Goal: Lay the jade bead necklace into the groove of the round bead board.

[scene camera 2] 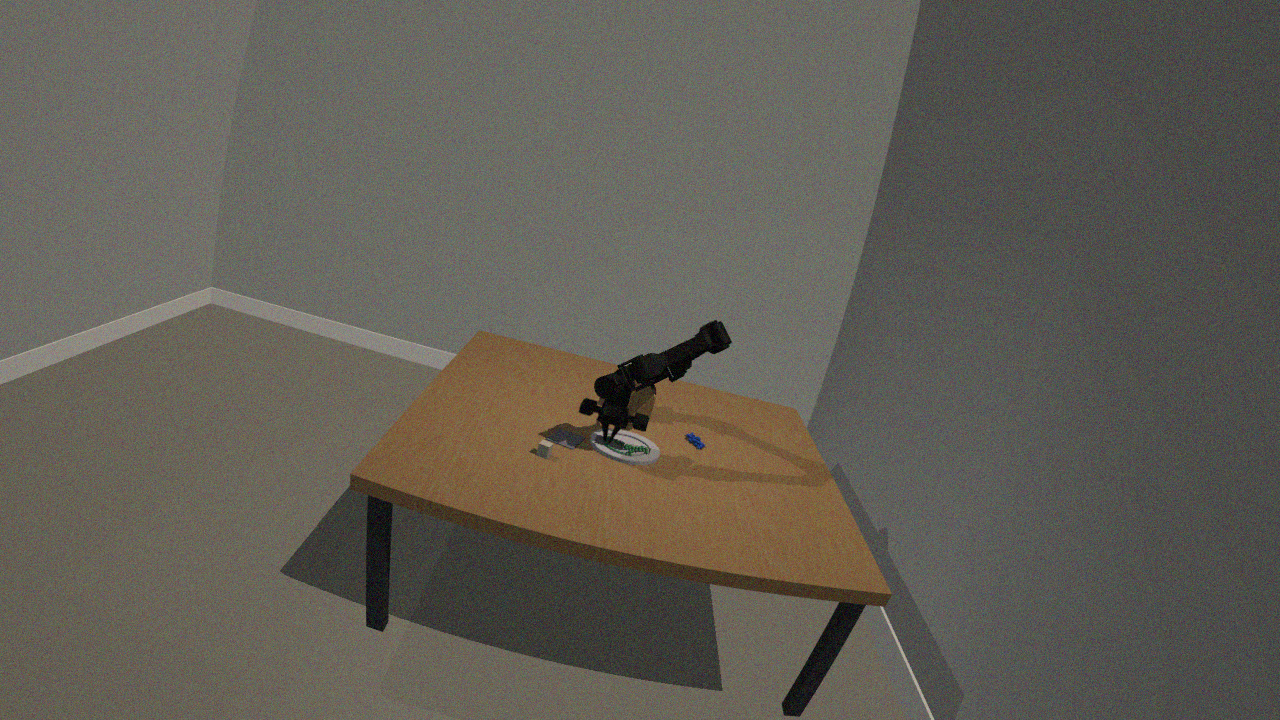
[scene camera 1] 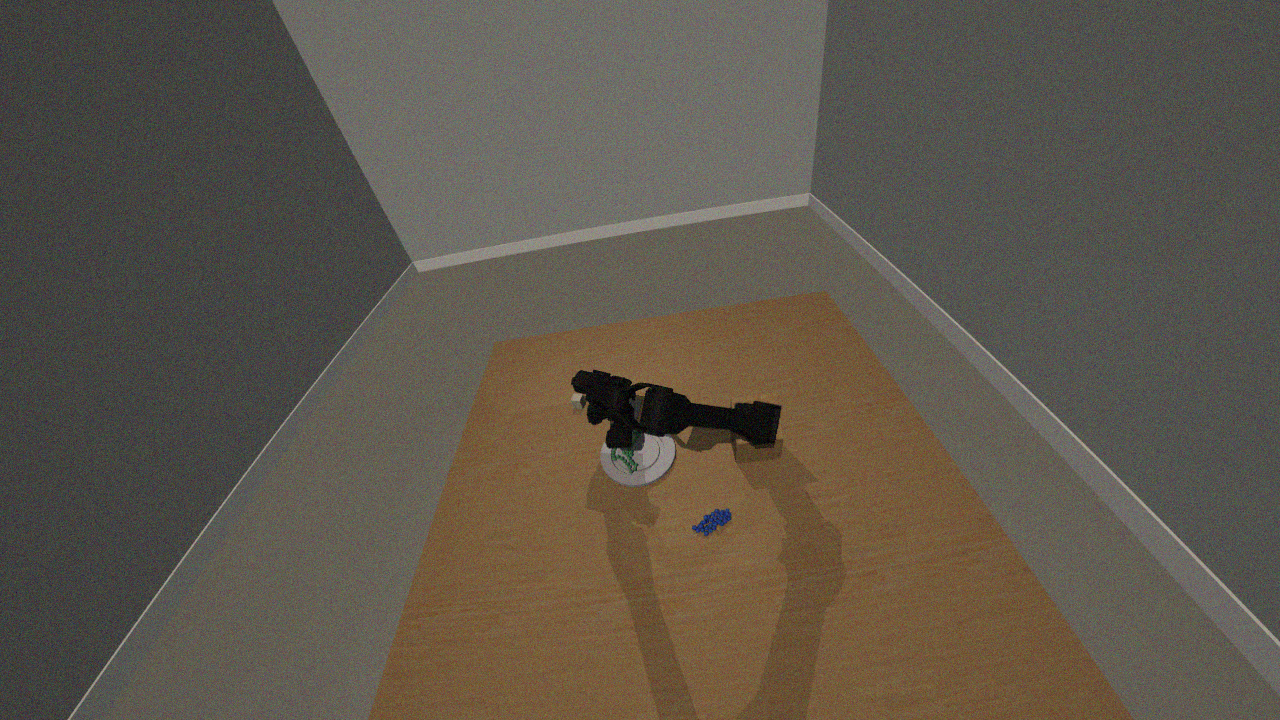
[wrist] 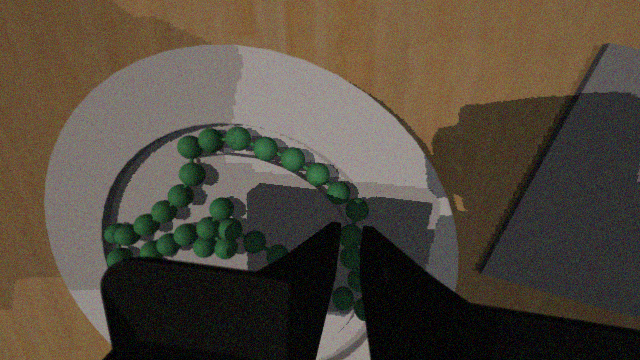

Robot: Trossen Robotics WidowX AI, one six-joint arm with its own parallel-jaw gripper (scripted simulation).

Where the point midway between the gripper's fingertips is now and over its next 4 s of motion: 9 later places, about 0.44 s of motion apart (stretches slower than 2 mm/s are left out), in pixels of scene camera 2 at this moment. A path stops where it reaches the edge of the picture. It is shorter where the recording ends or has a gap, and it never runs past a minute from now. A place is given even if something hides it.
My gripper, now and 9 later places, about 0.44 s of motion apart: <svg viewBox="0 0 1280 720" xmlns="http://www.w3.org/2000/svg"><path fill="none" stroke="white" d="M607 442L606 440L604 441L605 440L605 440L607 430L607 433L606 438L606 440L604 437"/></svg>
